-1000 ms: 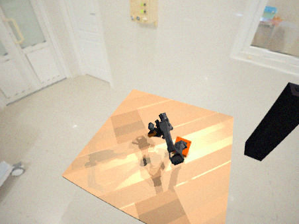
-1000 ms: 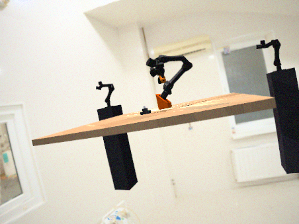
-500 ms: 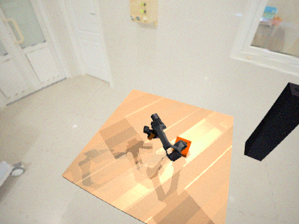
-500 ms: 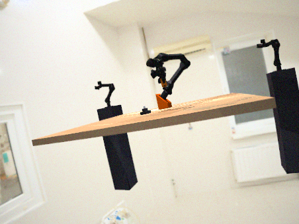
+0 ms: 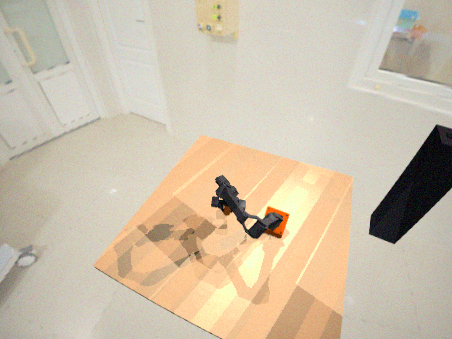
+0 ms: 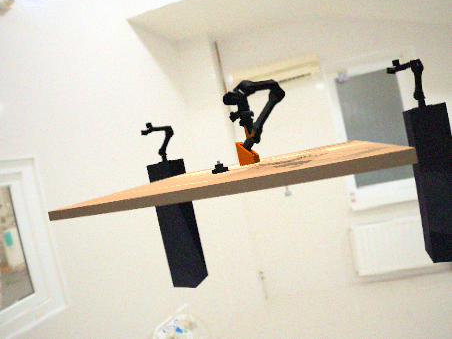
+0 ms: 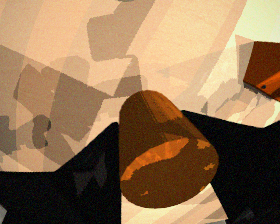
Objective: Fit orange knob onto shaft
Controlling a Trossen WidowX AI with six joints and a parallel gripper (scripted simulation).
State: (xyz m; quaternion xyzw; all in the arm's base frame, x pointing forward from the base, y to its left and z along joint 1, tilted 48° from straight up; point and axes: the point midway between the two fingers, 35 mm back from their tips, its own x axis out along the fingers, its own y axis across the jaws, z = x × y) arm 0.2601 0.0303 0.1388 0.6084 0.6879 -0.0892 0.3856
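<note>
The dark round pedestal is 5 cm ahead of my gripper tip, 17 cm to the right of it and 12 cm below it. From my gripper tip the other things lie so: orange knob: 3 cm above.
</note>
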